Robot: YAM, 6 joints.
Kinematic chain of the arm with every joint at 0, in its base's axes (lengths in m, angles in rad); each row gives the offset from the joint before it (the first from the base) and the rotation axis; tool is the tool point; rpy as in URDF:
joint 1: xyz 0 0 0.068 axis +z
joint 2: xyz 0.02 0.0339 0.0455 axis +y
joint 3: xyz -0.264 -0.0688 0 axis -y
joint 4: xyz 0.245 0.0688 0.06 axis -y
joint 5: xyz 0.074 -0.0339 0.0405 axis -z
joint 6: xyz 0.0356 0 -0.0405 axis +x
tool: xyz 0 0 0 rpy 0 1.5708 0
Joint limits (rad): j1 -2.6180..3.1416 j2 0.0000..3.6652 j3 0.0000..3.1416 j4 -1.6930..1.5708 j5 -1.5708..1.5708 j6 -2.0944..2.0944
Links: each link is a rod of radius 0.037 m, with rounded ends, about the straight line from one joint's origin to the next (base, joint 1, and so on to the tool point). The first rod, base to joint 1, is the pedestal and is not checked.
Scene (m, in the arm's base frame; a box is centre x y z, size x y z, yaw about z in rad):
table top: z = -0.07
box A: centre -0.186 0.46 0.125 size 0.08 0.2 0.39 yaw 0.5
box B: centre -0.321 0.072 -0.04 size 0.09 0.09 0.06 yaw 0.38
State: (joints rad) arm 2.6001 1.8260 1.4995 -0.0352 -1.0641 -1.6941
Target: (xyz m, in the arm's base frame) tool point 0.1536 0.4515 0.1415
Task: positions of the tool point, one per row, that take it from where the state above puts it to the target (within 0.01 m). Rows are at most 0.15 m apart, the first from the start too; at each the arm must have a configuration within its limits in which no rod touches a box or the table.
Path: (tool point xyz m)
1: -0.2853 0.2013 0.3713
2: -0.1952 0.1808 0.4070
3: -0.1197 0.1359 0.4214
4: -0.0665 0.0761 0.4155
5: -0.0729 0.1569 0.3978
6: -0.0585 0.2348 0.3623
7: -0.0253 0.3014 0.3102
8: 0.0224 0.3496 0.2440
9: 0.0775 0.3745 0.1669
10: 0.1137 0.4160 0.1554
11: 0.1536 0.4515 0.1415

